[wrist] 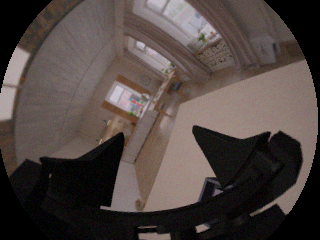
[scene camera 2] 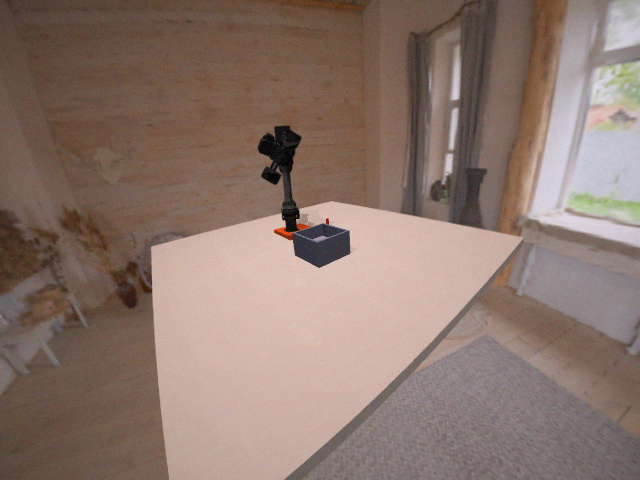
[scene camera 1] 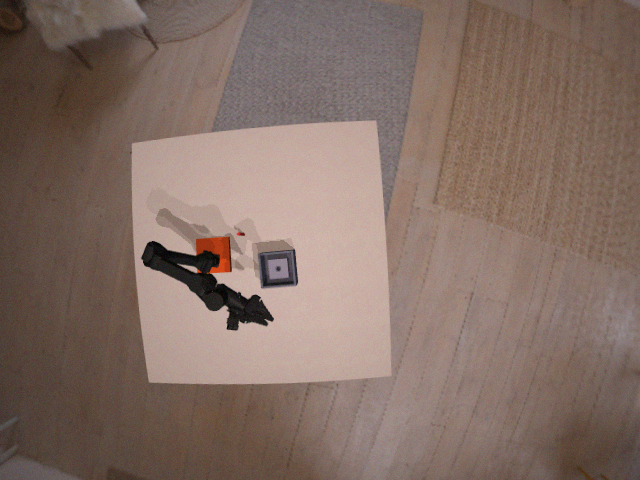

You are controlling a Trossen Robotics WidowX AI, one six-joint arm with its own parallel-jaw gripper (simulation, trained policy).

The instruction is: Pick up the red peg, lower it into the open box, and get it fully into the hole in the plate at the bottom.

Scene:
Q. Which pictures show my gripper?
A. The wrist view, scene camera 2 and scene camera 1: all of them.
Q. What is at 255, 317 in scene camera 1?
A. My gripper.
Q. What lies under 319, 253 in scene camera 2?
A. A dark blue box.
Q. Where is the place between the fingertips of my gripper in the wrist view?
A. At 159, 132

